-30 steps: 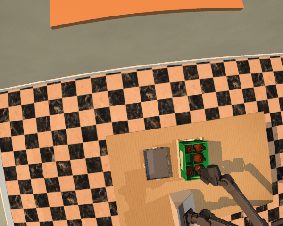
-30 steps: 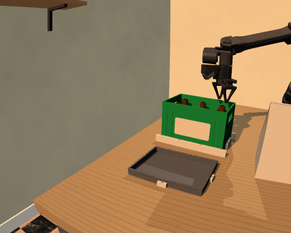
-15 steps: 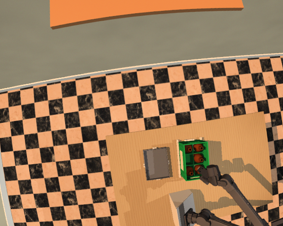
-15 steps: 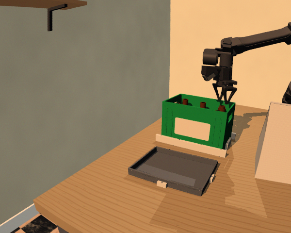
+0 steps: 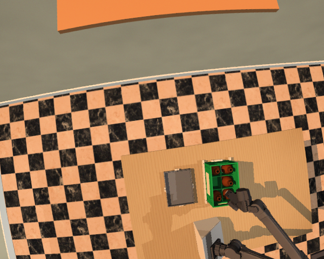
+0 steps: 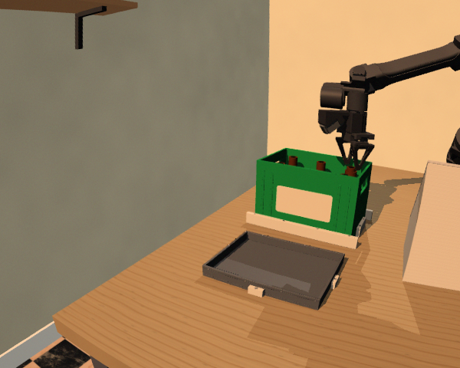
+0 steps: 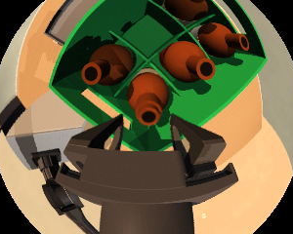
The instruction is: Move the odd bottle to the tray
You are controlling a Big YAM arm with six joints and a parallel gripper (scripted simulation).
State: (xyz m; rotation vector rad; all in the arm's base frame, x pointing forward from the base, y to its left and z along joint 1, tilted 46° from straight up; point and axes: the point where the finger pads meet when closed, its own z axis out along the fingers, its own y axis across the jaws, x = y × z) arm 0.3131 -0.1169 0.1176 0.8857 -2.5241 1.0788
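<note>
Right now the green crate is 90 mm below my hand, 90 mm ahead of it and 30 mm to the left of it. Also, from my hand: dark grey tray: 310 mm to the left, 160 mm below, 100 mm ahead.
</note>
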